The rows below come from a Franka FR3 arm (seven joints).
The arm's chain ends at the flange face. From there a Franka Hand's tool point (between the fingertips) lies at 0.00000 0.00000 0.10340 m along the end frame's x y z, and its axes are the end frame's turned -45 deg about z.
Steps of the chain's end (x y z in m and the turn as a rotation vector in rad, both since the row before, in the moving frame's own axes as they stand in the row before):
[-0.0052 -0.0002 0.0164 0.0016 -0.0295 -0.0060]
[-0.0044 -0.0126 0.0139 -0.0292 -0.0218 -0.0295]
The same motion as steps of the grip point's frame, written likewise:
[-0.0056 -0.0061 0.0164 0.0220 -0.0197 -0.0060]
[0.0021 -0.0114 0.0138 -0.0052 -0.0361 -0.0295]

